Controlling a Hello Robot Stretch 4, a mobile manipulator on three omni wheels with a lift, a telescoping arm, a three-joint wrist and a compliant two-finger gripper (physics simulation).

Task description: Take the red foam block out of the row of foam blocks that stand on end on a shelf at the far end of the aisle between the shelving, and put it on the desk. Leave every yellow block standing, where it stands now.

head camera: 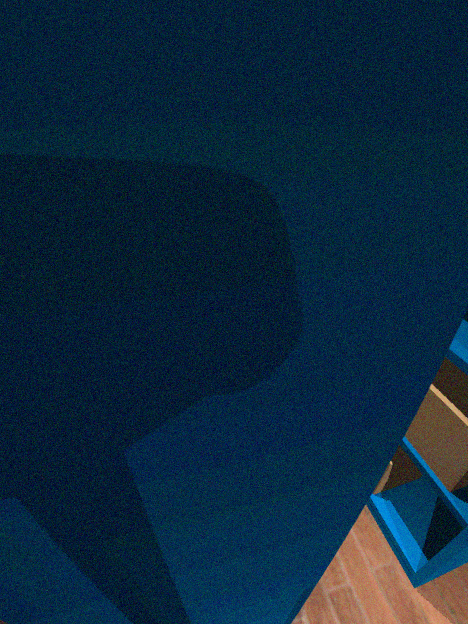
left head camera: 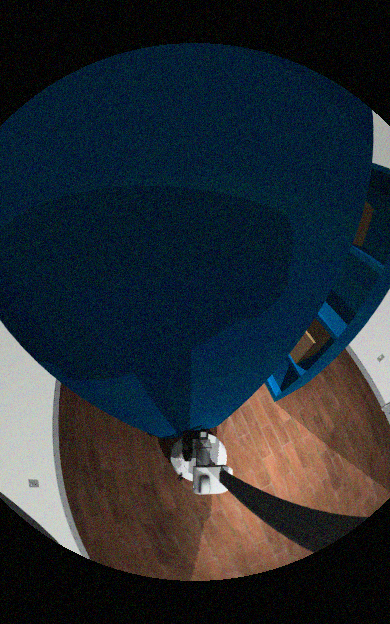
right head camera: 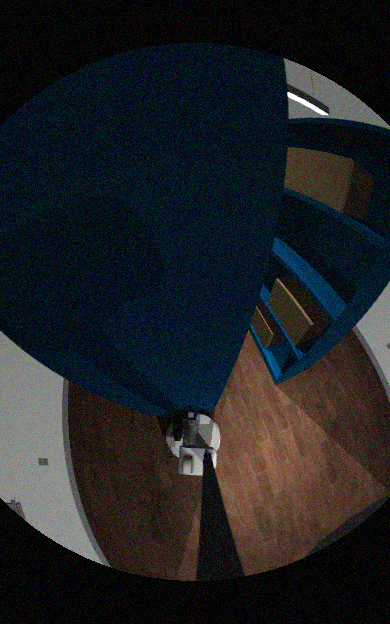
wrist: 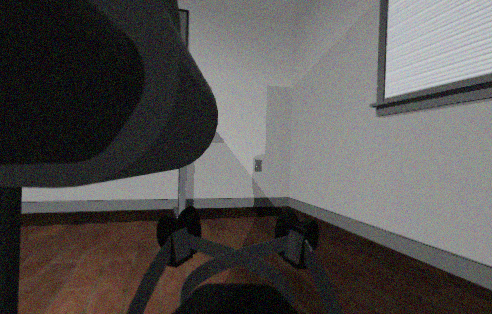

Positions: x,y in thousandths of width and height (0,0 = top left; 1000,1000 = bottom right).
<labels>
A blue shelving unit (right head camera: 850,408) is 144 cm from the lens. A blue shelving unit (right head camera: 376,321) is 16 cm from the lens. A white wall (right head camera: 99,626) is 186 cm from the lens.
</labels>
